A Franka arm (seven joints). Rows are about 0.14 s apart.
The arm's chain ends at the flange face. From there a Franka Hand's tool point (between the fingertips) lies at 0.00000 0.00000 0.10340 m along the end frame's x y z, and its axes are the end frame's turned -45 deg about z.
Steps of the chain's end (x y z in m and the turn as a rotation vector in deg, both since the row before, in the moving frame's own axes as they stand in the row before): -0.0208, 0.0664, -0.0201, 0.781, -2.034, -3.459; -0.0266, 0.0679, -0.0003, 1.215, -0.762, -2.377; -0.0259, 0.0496, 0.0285, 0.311, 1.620, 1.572
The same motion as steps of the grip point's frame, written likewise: -0.0634, 0.0287, -0.0202, 1.991, -0.886, -3.459; -0.0663, 0.0267, -0.0003, 1.398, 0.320, -2.377; -0.0509, 0.0185, 0.0285, -0.926, 1.365, 1.572
